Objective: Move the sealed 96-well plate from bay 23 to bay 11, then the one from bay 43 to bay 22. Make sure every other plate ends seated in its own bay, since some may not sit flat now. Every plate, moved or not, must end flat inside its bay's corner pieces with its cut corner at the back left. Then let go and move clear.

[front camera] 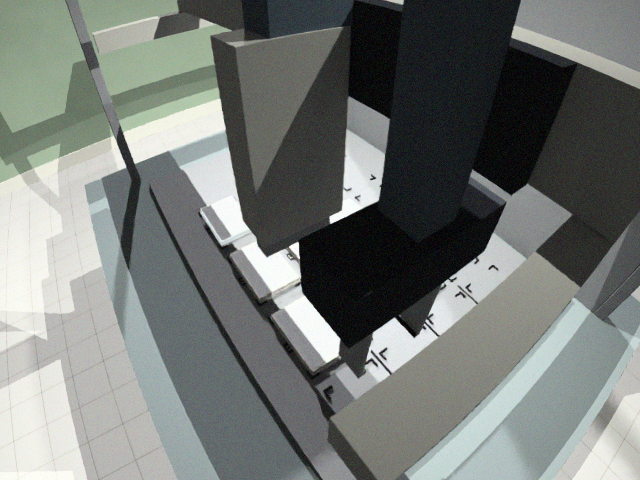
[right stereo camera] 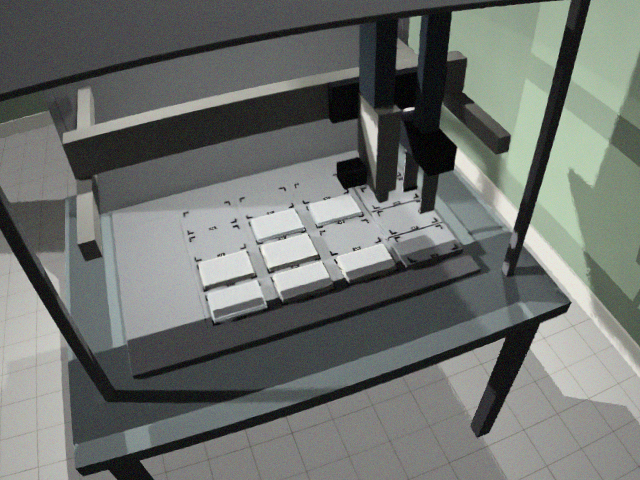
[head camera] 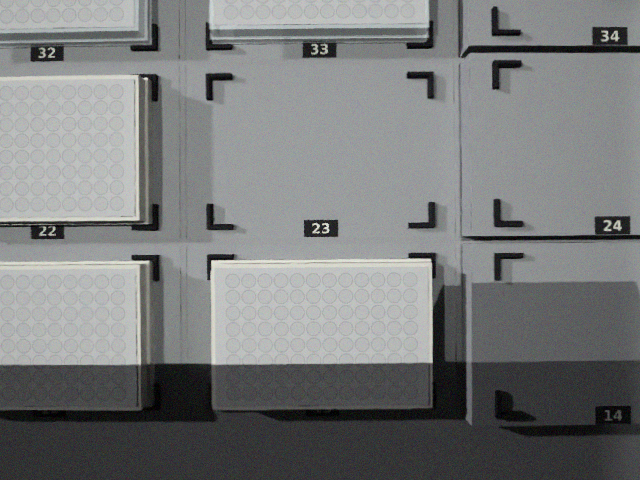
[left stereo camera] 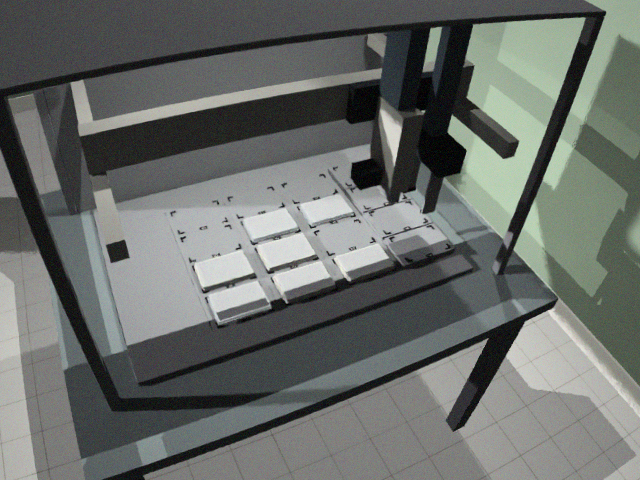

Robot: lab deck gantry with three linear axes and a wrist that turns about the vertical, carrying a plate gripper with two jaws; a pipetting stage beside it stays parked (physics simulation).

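Pixels of known places: gripper, between the fingertips: (front camera: 380, 344) (right stereo camera: 417, 200) (left stereo camera: 417, 201); robot's base, origin of its link: (front camera: 200, 213) (right stereo camera: 214, 324) (left stereo camera: 218, 326).
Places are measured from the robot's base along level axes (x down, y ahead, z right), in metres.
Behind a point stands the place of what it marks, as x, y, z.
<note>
My gripper (front camera: 387, 353) {-0.160, 0.522, -0.052} (left stereo camera: 418, 200) {-0.160, 0.522, -0.052} (right stereo camera: 418, 199) {-0.160, 0.522, -0.052} is open and empty, raised over the right-hand column. A pale-rimmed plate (front camera: 223, 222) {-0.014, 0.076, -0.029} (left stereo camera: 237, 300) {-0.014, 0.061, -0.044} (right stereo camera: 236, 299) {-0.014, 0.065, -0.041} is in bay 11, and a white plate (head camera: 67, 149) {-0.014, 0.250, -0.149} (left stereo camera: 285, 251) {-0.014, 0.223, -0.146} (right stereo camera: 288, 251) {-0.015, 0.225, -0.145} is in bay 22. Bay 23 (head camera: 320, 155) {0.000, 0.392, -0.147} (left stereo camera: 345, 235) {0.000, 0.397, -0.154} (right stereo camera: 351, 233) {0.000, 0.401, -0.161} and bay 43 (left stereo camera: 308, 188) {0.000, 0.390, -0.367} (right stereo camera: 317, 187) {0.000, 0.384, -0.374} are bare. Other plates are in bays 12 (left stereo camera: 303, 281) {-0.014, 0.223, -0.039}, 13 (head camera: 320, 320) {-0.014, 0.391, -0.052}, 21 (left stereo camera: 224, 269) {-0.015, 0.064, -0.145}, 32 (left stereo camera: 270, 224) {-0.014, 0.226, -0.251} and 33 (left stereo camera: 327, 209) {-0.014, 0.391, -0.250}. They look near level; slight tilts and cut corners cannot be told.
The grey pipetting stage (front camera: 294, 129) (left stereo camera: 395, 149) (right stereo camera: 379, 149) hangs beside the gripper, with a black block (left stereo camera: 366, 173) {-0.329, 0.328, -0.002} (right stereo camera: 351, 172) {-0.329, 0.333, -0.002} at its left. The gantry beam (left stereo camera: 232, 113) spans the back. Grey uprights frame the deck. Black corner pieces mark bays 14, 24 and 34 on the right.
</note>
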